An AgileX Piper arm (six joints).
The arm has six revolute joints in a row. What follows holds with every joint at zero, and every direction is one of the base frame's. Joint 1 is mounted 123 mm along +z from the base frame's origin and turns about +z. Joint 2 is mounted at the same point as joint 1 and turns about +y. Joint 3 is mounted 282.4 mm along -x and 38.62 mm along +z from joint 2 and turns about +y. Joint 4 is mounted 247.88 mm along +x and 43.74 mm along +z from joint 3 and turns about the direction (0.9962, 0, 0.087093). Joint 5 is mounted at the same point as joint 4 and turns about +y. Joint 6 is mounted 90.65 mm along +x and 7.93 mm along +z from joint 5 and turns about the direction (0.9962, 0, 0.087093). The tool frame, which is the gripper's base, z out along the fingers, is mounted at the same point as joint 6; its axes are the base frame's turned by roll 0, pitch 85.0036 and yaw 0 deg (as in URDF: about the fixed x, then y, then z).
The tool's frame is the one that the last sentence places.
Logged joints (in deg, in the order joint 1, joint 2, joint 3, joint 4, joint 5, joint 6), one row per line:
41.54, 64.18, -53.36, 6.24, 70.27, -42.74
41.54, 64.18, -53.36, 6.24, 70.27, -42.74
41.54, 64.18, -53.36, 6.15, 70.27, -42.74
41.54, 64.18, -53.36, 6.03, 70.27, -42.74
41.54, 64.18, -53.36, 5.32, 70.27, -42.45
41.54, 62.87, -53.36, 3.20, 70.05, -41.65
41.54, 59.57, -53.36, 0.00, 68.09, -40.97
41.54, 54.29, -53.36, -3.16, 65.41, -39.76
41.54, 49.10, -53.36, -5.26, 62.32, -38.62
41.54, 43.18, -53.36, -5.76, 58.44, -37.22
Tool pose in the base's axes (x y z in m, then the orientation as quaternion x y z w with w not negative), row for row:
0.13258, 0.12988, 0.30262, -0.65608, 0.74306, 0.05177, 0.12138
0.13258, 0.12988, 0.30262, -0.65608, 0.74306, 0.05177, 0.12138
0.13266, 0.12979, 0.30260, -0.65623, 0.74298, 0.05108, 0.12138
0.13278, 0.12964, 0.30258, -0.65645, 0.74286, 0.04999, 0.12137
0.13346, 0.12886, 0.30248, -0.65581, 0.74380, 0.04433, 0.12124
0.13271, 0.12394, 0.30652, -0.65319, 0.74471, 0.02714, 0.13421
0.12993, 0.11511, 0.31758, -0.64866, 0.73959, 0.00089, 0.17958
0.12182, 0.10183, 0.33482, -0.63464, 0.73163, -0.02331, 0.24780
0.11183, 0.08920, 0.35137, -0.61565, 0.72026, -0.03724, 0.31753
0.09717, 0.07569, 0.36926, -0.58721, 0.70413, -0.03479, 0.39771
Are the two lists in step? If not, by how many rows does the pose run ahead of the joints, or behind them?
They are in step.
